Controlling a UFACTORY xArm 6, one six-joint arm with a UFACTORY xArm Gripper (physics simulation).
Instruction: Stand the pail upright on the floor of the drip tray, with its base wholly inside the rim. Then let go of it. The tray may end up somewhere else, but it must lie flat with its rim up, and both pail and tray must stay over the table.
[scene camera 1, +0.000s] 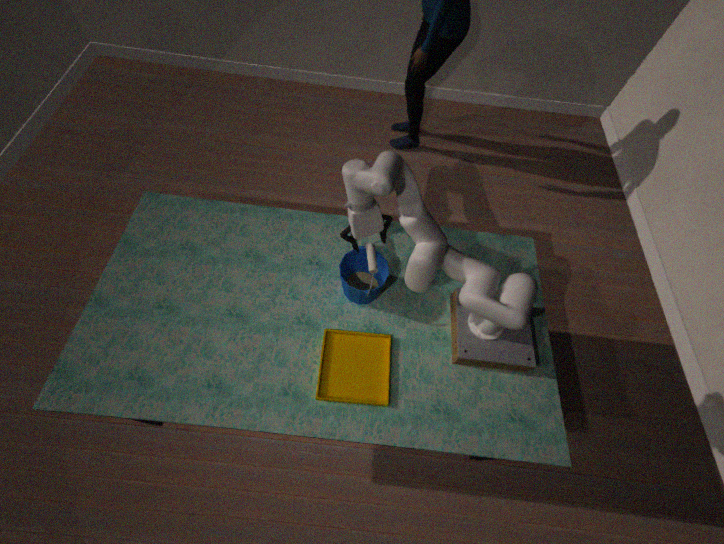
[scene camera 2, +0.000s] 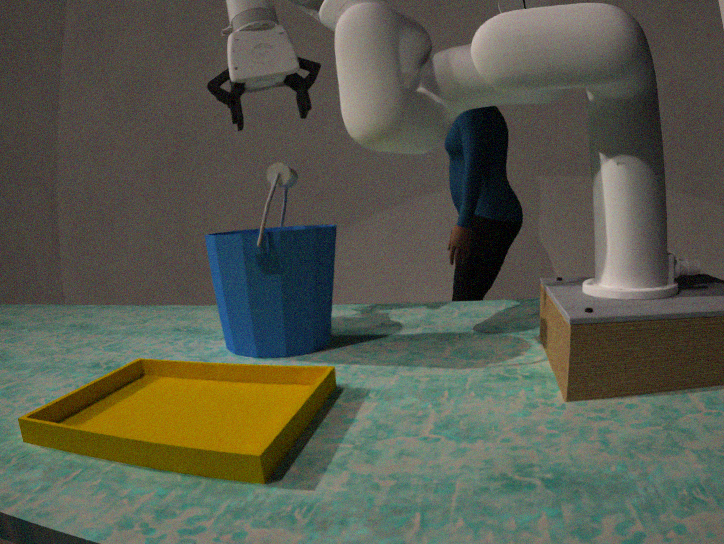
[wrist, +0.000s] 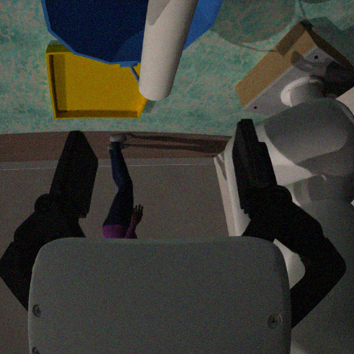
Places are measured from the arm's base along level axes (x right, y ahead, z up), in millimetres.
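Pixels of known places: gripper, between the fingertips: (scene camera 1: 370, 245) (scene camera 2: 272, 120); arm's base, origin of its link: (scene camera 1: 485, 323) (scene camera 2: 630, 291).
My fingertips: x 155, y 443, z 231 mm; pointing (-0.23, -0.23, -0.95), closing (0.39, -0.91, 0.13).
For each thing: its top centre in the pictures, then the offset to it from my fingertips. "pt": a spot on its surface instead. Level surfaces: height alone.
- blue pail, a spot on its surface: (scene camera 2: 275, 292) pt dx -81, dy -16, dz -226 mm
- pale round grip, centre of its top: (scene camera 2: 282, 165) (scene camera 1: 372, 255) dx +0, dy -12, dz -66 mm
- yellow drip tray, centre of its top: (scene camera 2: 180, 394) (scene camera 1: 355, 365) dx -316, dy +21, dz -287 mm
- table, height of its surface: dz -311 mm
The blue pail (scene camera 1: 353, 293) (scene camera 2: 275, 292) (wrist: 95, 30) stands upright on the table, beside the drip tray and apart from it. Its bail is raised, with a pale round grip (scene camera 1: 371, 257) (scene camera 2: 282, 174) (wrist: 165, 55) above the pail's mouth. The yellow drip tray (scene camera 1: 354, 368) (scene camera 2: 175, 409) (wrist: 95, 92) lies flat with its rim up, nearer the front edge of the table. My gripper (scene camera 1: 370, 245) (scene camera 2: 270, 121) (wrist: 159, 139) is open and empty. It hangs above the pail and its grip, touching neither. In the wrist view the grip lies ahead of the fingertips, and the pail is cut off by the top edge.
My arm's base stands on a wooden block with a grey top (scene camera 1: 494, 350) (scene camera 2: 643, 356) (wrist: 272, 75) at the right of the table (scene camera 1: 204, 327) (scene camera 2: 468, 444). A person (scene camera 1: 433, 52) (scene camera 2: 482, 198) stands on the floor beyond the table's far edge. The wrist view shows a person's figure (wrist: 120, 185) too.
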